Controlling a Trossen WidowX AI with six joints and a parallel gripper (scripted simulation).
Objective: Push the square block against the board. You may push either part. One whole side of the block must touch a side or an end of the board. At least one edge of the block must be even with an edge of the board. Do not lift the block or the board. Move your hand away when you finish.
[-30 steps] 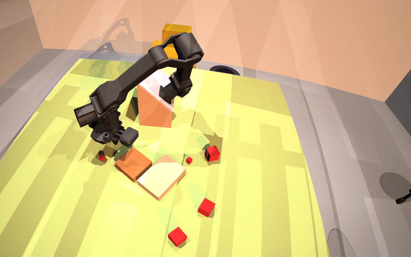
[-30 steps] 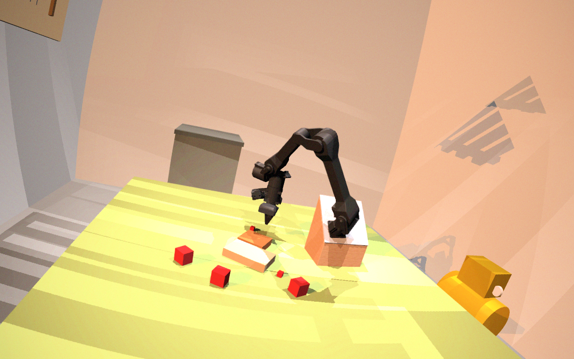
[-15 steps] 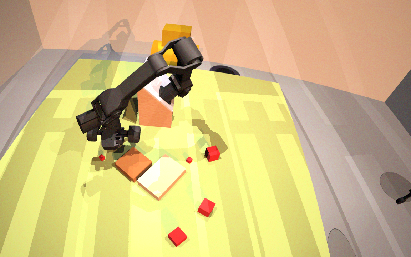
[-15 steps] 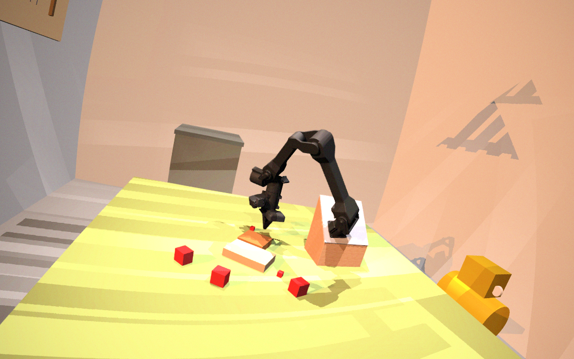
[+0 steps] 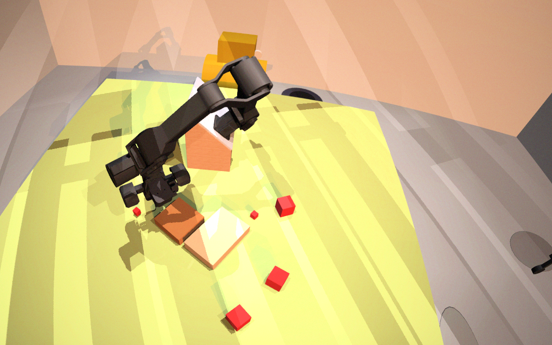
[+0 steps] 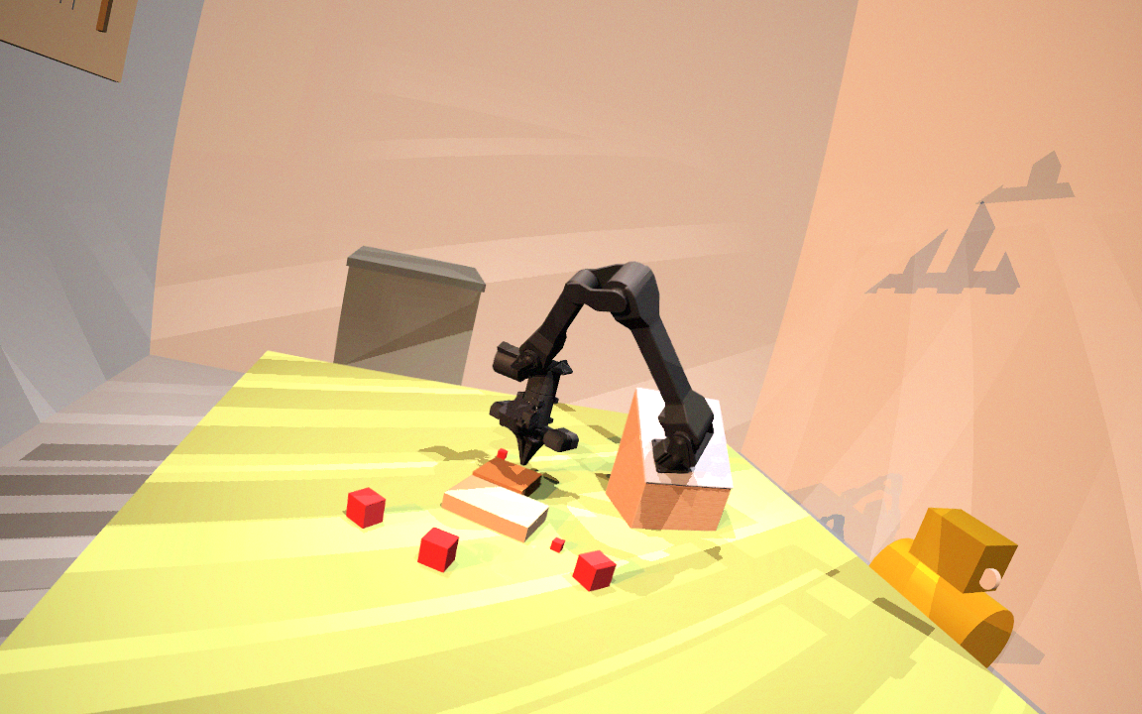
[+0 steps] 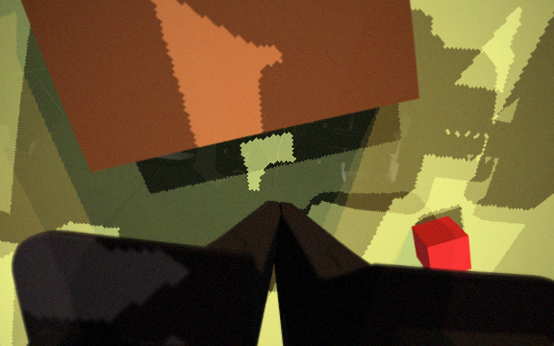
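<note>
My gripper tip is now 60 mm to the right of the square block and 50 mm short of it. Also, from my gripper tip: board 170 mm to the left, 90 mm ahead.
</note>
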